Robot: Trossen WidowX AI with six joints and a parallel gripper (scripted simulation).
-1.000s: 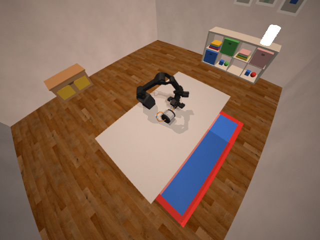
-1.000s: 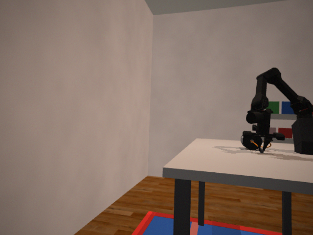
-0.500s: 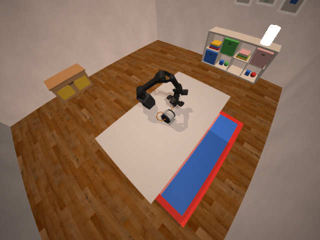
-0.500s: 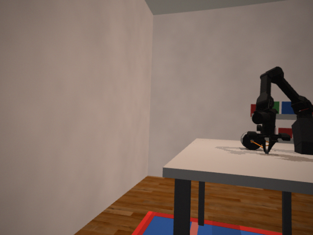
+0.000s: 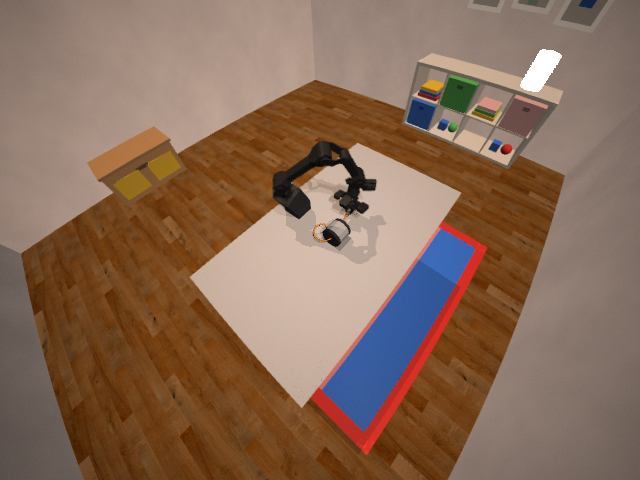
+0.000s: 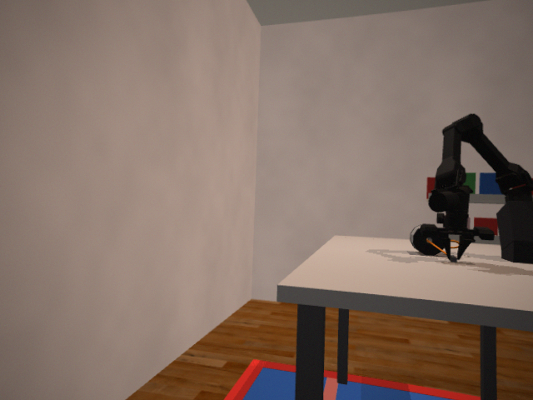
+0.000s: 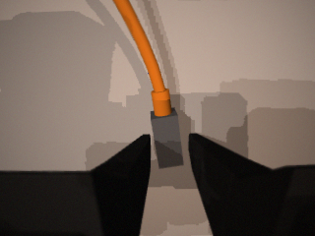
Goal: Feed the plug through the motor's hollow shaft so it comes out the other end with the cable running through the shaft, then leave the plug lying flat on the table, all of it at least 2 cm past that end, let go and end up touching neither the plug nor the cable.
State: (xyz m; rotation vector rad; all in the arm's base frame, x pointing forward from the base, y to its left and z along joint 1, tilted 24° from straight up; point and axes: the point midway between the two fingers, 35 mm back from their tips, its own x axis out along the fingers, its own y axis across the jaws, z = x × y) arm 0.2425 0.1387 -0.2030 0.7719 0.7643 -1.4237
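The grey plug lies 3 cm below my hand and 1 cm to the right of it.
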